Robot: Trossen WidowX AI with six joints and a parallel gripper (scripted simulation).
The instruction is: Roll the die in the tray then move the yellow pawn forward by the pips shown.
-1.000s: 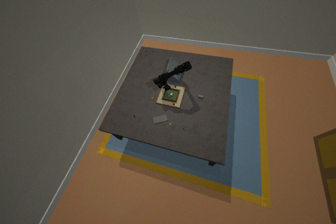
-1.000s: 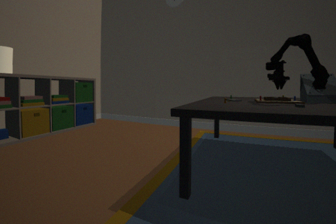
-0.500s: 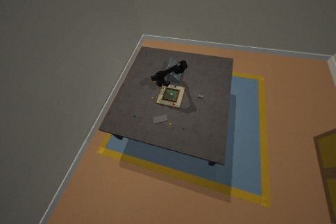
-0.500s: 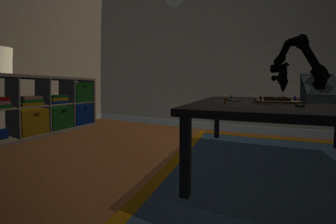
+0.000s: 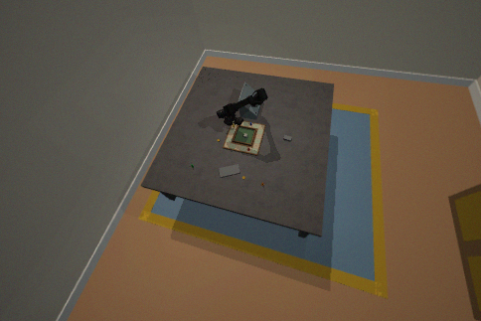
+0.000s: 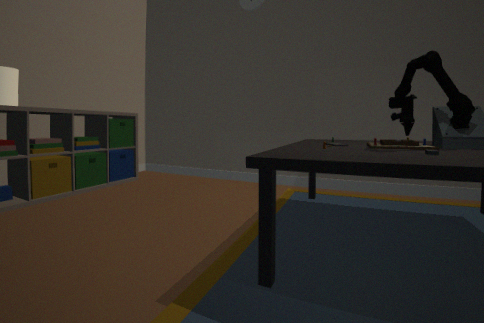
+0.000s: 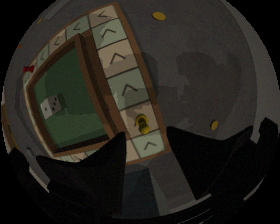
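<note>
The yellow pawn lies 3 cm below my gripper tip. The rest, counted from my gripper tip: grey flat card (38 cm ahead, 5 cm to the left, 5 cm below); then white die (12 cm to the left, 8 cm ahead, 3 cm below); then red pawn (19 cm ahead, 17 cm to the left, 3 cm below).
</note>
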